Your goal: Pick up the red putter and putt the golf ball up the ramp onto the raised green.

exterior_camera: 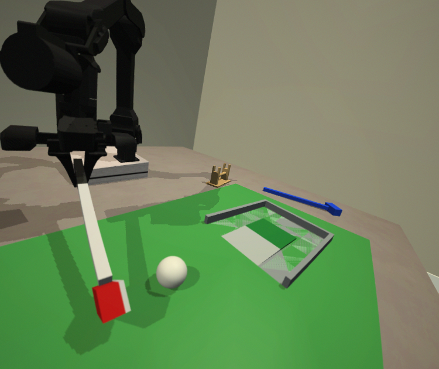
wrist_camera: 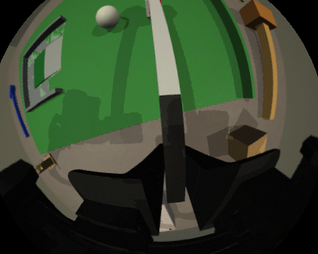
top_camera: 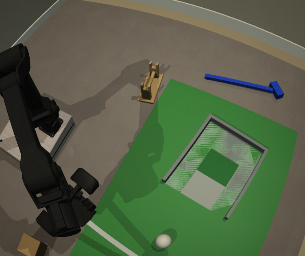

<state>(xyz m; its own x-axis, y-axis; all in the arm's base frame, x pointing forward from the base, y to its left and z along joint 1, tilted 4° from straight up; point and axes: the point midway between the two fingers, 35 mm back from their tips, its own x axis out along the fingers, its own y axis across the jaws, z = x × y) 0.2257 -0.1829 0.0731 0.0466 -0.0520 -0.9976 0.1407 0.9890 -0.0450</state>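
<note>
The red putter lies 120 mm ahead of my gripper tip, 10 mm to the right of it and 10 mm below it. Round my gripper tip: green mat (250 mm ahead, 180 mm to the left, 70 mm below); then white golf ball (230 mm ahead, 50 mm to the left, 50 mm below); then tan box (70 mm behind, 170 mm to the right, 40 mm below).
</note>
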